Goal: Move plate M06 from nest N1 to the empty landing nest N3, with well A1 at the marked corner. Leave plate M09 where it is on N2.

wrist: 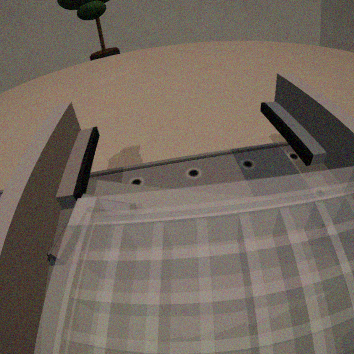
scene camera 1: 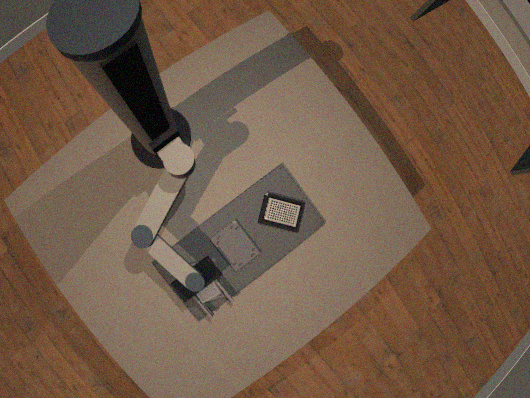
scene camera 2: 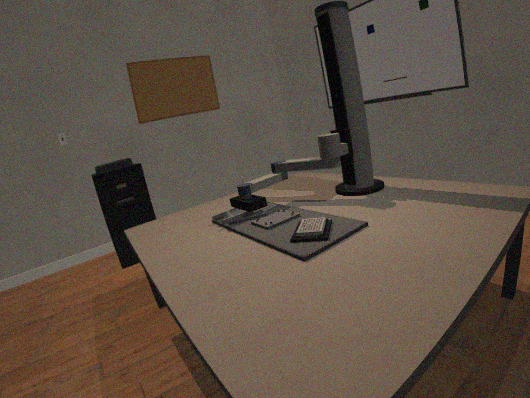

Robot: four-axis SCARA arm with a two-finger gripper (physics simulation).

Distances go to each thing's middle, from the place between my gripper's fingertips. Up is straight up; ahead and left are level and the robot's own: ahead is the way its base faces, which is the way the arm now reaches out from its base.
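There's a clear gridded plate [wrist: 253,259], and my hand is 0.12 m past it. There's also a black-framed white well plate [scene camera 1: 278,211], and that one sits 0.16 m behind my hand and 0.42 m to the left of it.
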